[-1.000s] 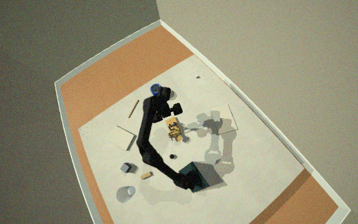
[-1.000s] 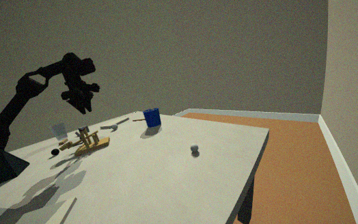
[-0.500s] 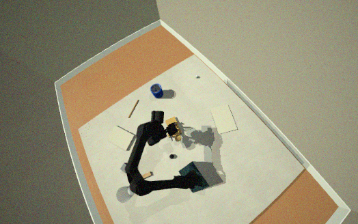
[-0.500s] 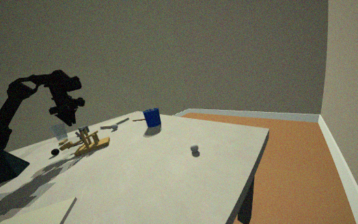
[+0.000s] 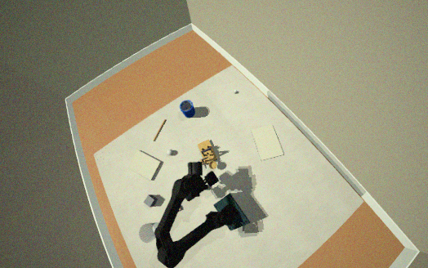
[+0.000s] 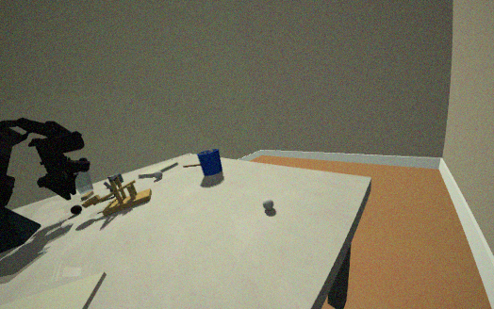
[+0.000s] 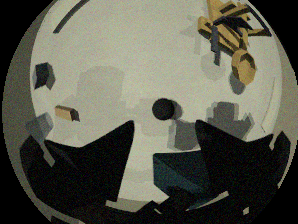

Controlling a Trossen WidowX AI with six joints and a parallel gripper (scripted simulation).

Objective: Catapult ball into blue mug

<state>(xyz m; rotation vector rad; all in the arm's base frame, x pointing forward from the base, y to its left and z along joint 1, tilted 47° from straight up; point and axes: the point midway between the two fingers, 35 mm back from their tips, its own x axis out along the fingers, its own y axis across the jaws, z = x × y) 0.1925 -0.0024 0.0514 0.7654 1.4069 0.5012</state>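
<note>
Right now my gripper tip is 50 mm above the black ball and 10 mm past it. Also, from my gripper tip: grey cube (300 mm to the left, 150 mm ahead, 40 mm below); then wooden catapult (120 mm to the right, 120 mm ahead, 10 mm below); then wooden block (220 mm to the left, 60 mm below, 20 mm ahead).
</note>
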